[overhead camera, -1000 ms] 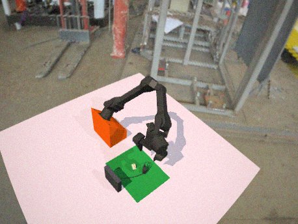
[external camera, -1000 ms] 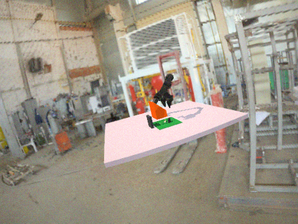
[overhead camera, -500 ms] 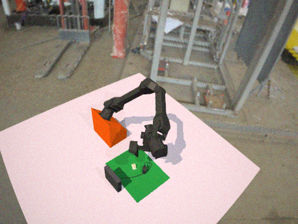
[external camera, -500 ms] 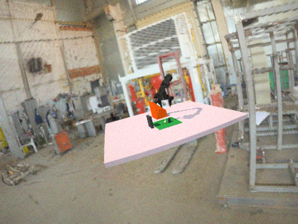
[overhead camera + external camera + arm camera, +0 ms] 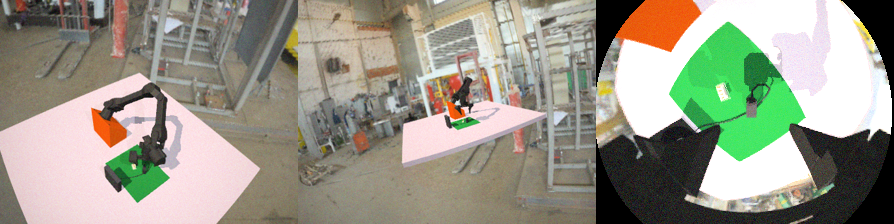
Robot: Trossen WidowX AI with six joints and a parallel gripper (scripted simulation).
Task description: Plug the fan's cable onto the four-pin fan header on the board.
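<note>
My gripper tip is 70 mm above the dark plug and 10 mm past it. From my gripper tip the other things lie so: green board: 100 mm below, 40 mm behind, 20 mm to the right; black fan: 170 mm to the right, 50 mm behind, 30 mm below; four-pin fan header: 90 mm below, 70 mm behind, 20 mm to the right.
</note>
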